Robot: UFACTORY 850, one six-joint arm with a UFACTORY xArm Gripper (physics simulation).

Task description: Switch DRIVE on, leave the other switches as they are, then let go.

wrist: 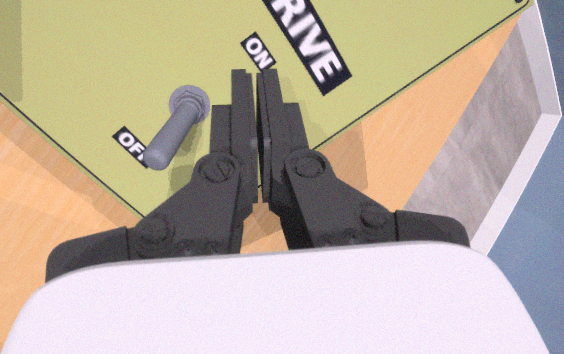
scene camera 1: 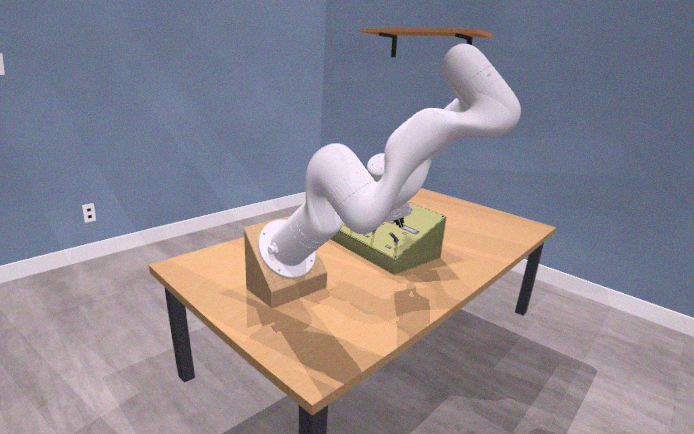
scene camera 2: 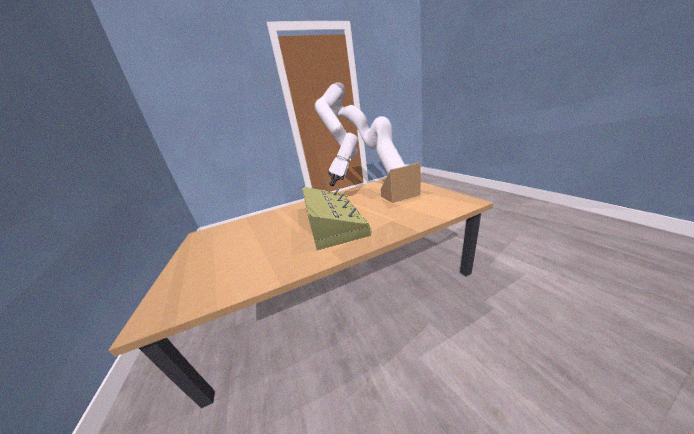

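The DRIVE switch (wrist: 175, 131) (scene camera 1: 394, 237) is a grey lever on a green sloped panel (wrist: 100, 55) (scene camera 1: 422, 255) (scene camera 2: 340, 236). In the wrist view it leans to the lower left, its tip partly over the OFF label (wrist: 129, 142). The ON label (wrist: 258, 51) and the DRIVE label (wrist: 310, 42) lie to its upper right. My gripper (wrist: 253, 101) (scene camera 1: 400, 224) (scene camera 2: 332, 182) is shut and empty. In the wrist view its fingertips are right of the lever, apart from it, just below the ON label. Finger height above the panel is hard to tell.
Other switches, including one lever (scene camera 2: 353, 211) at the panel's near end, stand in a row in scene camera 2. The panel rests on a wooden table (scene camera 1: 491, 230) (scene camera 2: 230, 276). The arm's wooden base block (scene camera 1: 299, 291) (scene camera 2: 406, 184) stands on the same table.
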